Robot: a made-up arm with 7 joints. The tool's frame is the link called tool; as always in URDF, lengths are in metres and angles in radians. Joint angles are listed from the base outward.
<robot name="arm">
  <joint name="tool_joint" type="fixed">
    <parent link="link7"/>
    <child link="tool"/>
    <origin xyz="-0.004 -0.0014 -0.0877" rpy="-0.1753 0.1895 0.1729"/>
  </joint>
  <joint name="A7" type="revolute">
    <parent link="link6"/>
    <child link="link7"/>
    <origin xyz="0.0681 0.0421 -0.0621" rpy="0 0 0"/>
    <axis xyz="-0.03 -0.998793 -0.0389"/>
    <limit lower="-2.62" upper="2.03"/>
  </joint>
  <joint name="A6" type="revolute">
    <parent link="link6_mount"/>
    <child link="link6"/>
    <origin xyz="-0.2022 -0.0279 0.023" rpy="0 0 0"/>
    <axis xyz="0 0 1"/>
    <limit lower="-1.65" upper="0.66"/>
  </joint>
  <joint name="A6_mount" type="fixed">
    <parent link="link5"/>
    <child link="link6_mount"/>
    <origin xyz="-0.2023 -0.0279 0.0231" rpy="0 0 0"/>
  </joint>
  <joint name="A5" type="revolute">
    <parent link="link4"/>
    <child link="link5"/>
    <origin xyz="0.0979 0.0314 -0.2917" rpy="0 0 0"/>
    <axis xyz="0 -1 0"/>
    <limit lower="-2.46" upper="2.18"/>
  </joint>
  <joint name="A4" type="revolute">
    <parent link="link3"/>
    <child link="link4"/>
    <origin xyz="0.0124 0.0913 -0.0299" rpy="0 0 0"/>
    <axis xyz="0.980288 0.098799 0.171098"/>
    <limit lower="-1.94" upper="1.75"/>
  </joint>
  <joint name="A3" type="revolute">
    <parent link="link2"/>
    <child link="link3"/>
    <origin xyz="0.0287 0.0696 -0.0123" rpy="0 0 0"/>
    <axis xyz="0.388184 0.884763 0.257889"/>
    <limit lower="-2" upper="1.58"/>
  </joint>
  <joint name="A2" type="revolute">
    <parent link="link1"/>
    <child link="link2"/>
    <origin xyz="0.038 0.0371 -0.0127" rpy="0 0 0"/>
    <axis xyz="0 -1 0"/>
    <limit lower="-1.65" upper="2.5"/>
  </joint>
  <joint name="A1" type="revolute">
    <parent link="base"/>
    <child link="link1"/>
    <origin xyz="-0.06 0.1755 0.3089" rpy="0 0 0"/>
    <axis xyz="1 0 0"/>
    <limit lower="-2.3" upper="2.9"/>
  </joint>
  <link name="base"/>
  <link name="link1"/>
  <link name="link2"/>
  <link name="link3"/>
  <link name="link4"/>
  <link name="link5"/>
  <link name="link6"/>
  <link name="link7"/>
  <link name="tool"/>
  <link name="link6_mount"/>
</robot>
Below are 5 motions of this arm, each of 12 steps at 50 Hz.
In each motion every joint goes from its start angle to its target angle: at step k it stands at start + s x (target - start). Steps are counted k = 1, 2, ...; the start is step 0. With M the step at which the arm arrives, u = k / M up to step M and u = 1 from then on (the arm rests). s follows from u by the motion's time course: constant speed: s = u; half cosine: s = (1 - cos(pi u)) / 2; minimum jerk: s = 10 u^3 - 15 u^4 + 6 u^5.
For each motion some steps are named. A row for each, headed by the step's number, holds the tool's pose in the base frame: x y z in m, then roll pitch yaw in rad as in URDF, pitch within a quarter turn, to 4 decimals.
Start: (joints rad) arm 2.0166 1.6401 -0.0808 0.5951 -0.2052 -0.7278 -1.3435
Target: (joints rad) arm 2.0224 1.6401 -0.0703 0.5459 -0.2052 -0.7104 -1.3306
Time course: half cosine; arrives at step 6
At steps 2, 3, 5, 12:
2: 0.2502 0.2618 0.6946 2.5020 -0.6021 -0.3395
3: 0.2512 0.2621 0.6935 2.4992 -0.5901 -0.3357
5: 0.2530 0.2628 0.6916 2.4943 -0.5693 -0.3290
12: 0.2532 0.2629 0.6913 2.4935 -0.5661 -0.3279

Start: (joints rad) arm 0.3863 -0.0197 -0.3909 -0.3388 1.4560 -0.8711 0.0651
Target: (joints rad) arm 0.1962 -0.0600 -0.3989 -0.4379 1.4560 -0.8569 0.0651
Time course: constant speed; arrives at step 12
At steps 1, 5, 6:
1: 0.3462 0.1902 -0.2247 1.5398 -0.9501 -1.8923
5: 0.3357 0.1371 -0.2225 1.5742 -1.0477 -1.9341
6: 0.3331 0.1239 -0.2211 1.5854 -1.0719 -1.9471

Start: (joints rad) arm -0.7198 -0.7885 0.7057 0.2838 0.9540 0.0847 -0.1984
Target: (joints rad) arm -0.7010 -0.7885 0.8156 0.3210 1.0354 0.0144 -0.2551
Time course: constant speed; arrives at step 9
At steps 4, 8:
4: -0.5926 0.5759 -0.0071 -0.4030 0.7488 -0.4285
8: -0.5855 0.6068 0.0080 -0.3877 0.7684 -0.4892

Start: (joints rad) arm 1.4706 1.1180 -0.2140 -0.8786 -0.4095 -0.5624 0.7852
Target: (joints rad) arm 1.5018 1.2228 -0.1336 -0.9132 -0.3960 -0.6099 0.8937
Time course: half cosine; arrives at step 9
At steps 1, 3, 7, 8, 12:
1: 0.1130 0.3858 0.2643 0.0589 0.0429 -1.8416
3: 0.1119 0.3830 0.2646 0.0488 0.0267 -1.8661
7: 0.1082 0.3753 0.2655 0.0192 -0.0216 -1.9351
8: 0.1076 0.3743 0.2657 0.0150 -0.0284 -1.9443
12: 0.1074 0.3739 0.2657 0.0136 -0.0308 -1.9476

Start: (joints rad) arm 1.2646 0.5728 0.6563 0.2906 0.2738 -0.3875 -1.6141
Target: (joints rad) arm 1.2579 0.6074 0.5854 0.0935 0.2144 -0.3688 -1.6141
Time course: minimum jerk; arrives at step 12
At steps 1, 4, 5, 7, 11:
1: -0.3392 0.6279 0.4982 1.4522 -0.4880 1.6495
4: -0.3265 0.6348 0.4827 1.4542 -0.4426 1.6252
5: -0.3180 0.6388 0.4724 1.4557 -0.4123 1.6090
7: -0.2989 0.6461 0.4499 1.4592 -0.3444 1.5732
11: -0.2780 0.6515 0.4255 1.4637 -0.2692 1.5339

